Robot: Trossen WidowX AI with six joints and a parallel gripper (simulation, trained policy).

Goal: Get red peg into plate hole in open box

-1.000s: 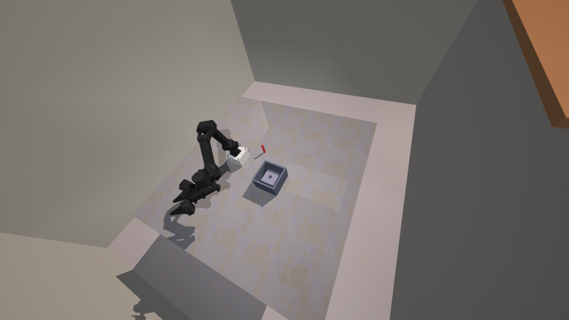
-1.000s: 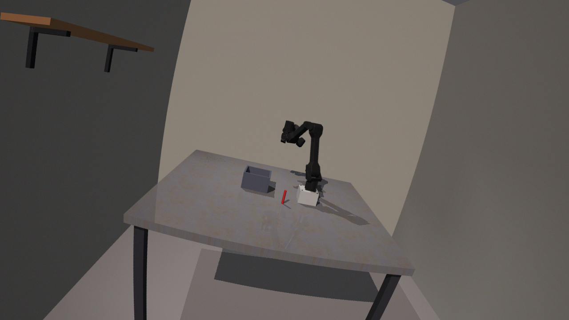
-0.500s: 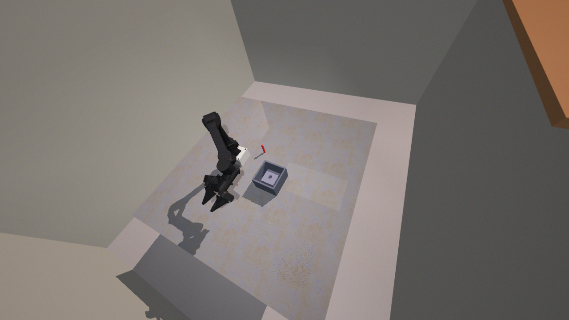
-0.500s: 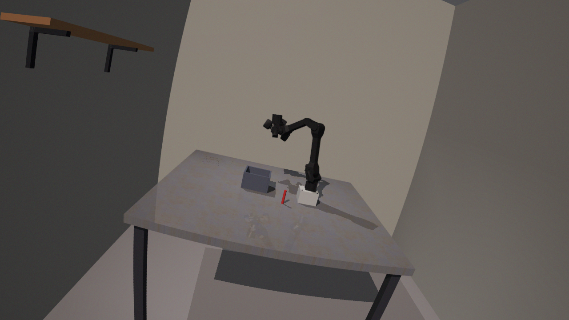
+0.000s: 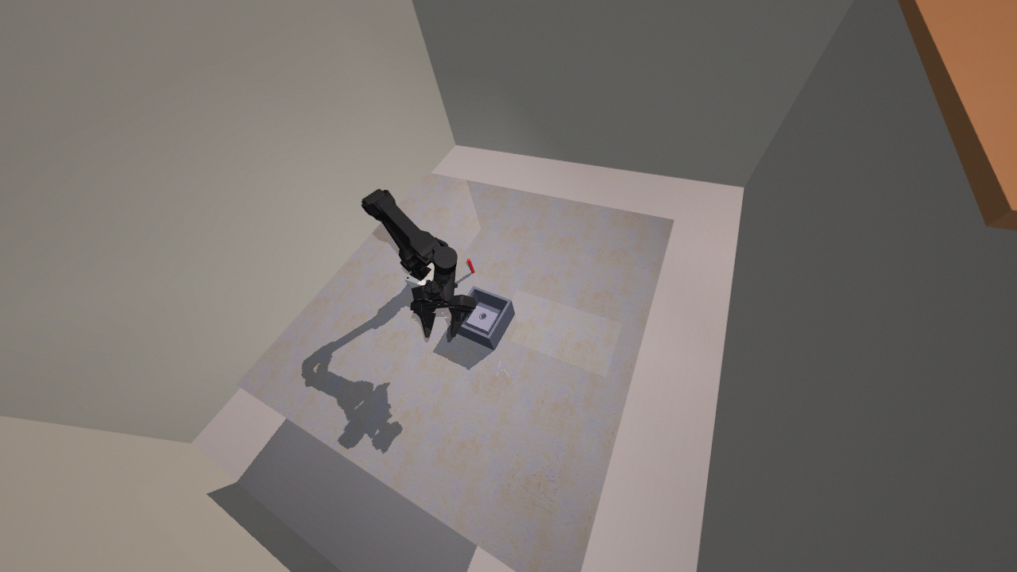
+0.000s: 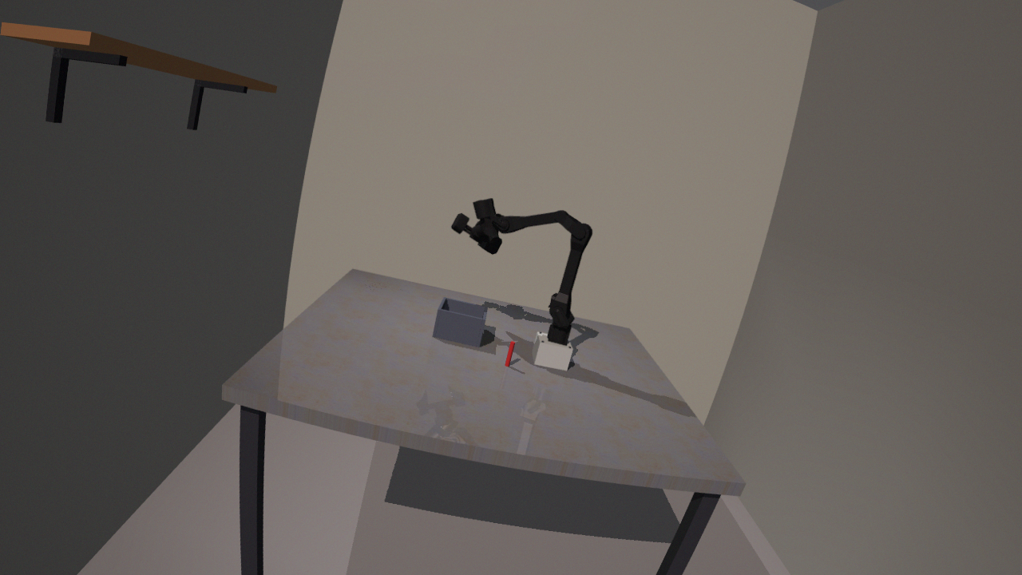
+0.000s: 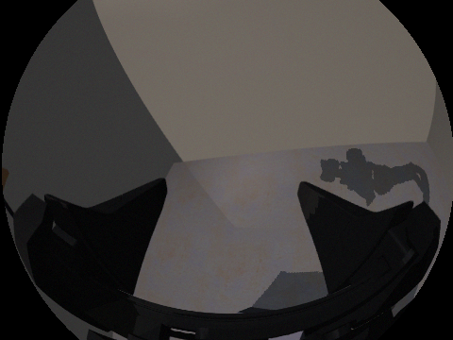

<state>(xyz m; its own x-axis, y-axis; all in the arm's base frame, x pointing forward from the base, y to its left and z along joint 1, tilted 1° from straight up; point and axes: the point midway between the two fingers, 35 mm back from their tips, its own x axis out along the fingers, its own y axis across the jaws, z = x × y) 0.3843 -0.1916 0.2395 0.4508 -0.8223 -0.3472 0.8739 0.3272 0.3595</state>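
Right now the red peg is 36 cm to the left of my gripper tip, 27 cm below it and 26 cm behind it. Also, from my gripper tip: grey box: 28 cm below, 19 cm to the left, 6 cm behind; then light plate: 26 cm below, 19 cm to the left, 6 cm behind.
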